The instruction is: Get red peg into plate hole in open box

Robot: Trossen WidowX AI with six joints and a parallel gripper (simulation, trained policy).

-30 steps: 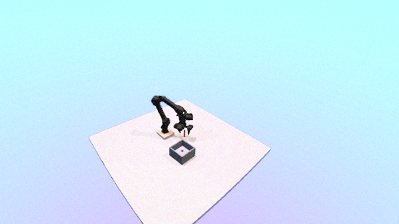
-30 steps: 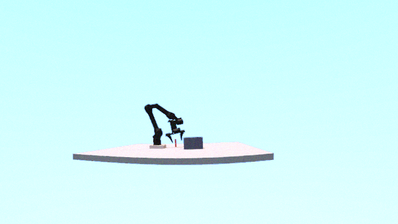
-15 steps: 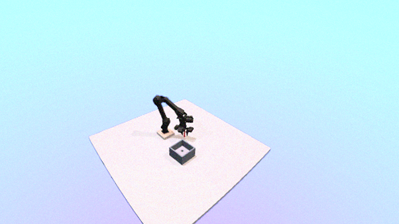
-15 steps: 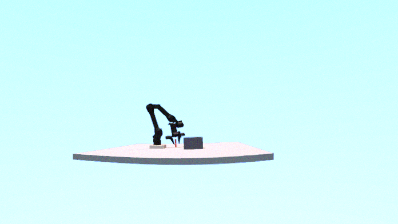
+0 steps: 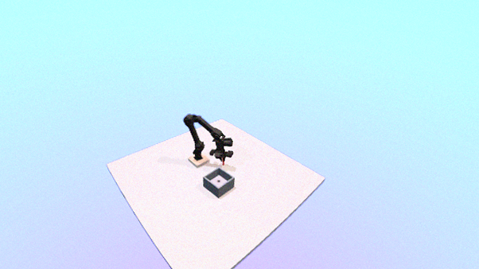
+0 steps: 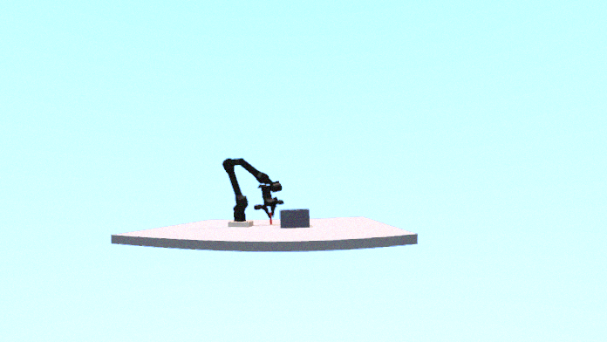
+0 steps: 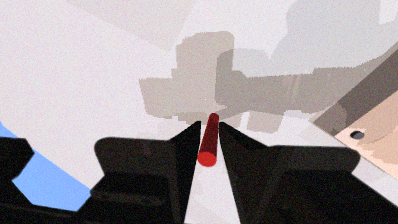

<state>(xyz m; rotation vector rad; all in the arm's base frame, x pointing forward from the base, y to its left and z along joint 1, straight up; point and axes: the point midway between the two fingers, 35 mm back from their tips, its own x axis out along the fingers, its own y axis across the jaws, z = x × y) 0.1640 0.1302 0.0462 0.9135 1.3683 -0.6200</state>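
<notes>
Right now the red peg is 10 mm behind my gripper tip and 10 mm to the left of it. The rest, counted from my gripper tip: plate (180 mm ahead, 170 mm to the right); grey box (180 mm ahead, 170 mm to the right, 20 mm below).
</notes>
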